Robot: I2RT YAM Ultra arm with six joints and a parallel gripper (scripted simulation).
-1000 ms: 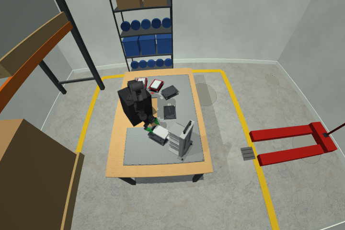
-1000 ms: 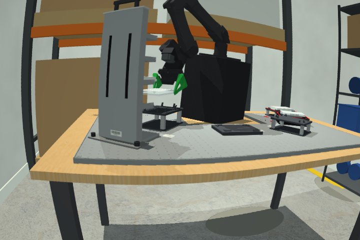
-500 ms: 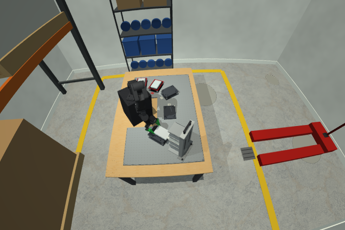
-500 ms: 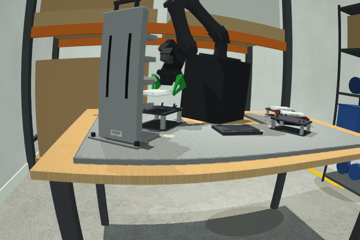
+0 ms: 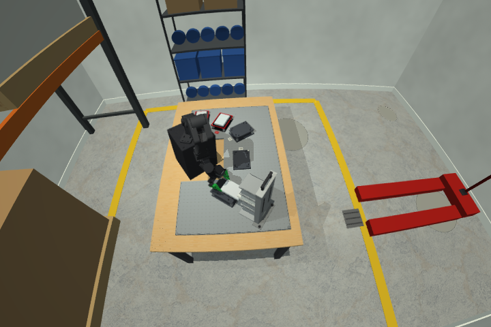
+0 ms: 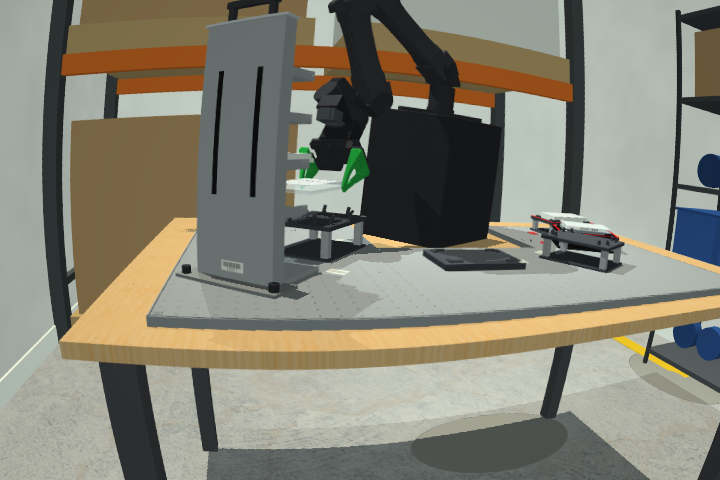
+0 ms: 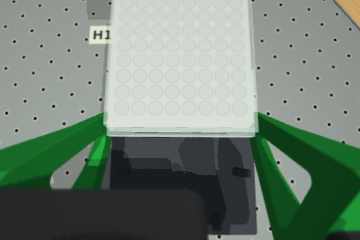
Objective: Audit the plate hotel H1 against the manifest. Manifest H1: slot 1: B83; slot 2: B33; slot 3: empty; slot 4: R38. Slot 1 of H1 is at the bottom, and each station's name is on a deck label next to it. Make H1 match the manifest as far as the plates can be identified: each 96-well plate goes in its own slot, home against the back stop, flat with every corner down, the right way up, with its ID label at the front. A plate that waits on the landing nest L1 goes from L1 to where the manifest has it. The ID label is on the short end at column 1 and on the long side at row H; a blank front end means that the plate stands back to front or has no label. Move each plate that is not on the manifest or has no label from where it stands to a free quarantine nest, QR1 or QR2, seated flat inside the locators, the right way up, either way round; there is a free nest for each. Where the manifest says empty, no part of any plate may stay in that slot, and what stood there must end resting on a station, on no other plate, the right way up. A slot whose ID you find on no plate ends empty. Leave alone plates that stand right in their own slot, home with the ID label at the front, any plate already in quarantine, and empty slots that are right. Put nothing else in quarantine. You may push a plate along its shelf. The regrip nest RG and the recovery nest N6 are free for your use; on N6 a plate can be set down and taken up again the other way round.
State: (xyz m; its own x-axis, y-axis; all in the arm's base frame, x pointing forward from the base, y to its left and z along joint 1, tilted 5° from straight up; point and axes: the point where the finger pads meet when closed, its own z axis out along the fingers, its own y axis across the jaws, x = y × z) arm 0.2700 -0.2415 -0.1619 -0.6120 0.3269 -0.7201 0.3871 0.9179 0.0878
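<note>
My gripper is now 60 mm above the dark regrip nest. Also, from my hand: RG label (100 mm behind, 40 mm to the left, 120 mm below); grey plate hotel H1 (240 mm ahead, 100 mm to the right, 70 mm above); H1 deck label (160 mm ahead, 40 mm to the left, 120 mm below).
</note>
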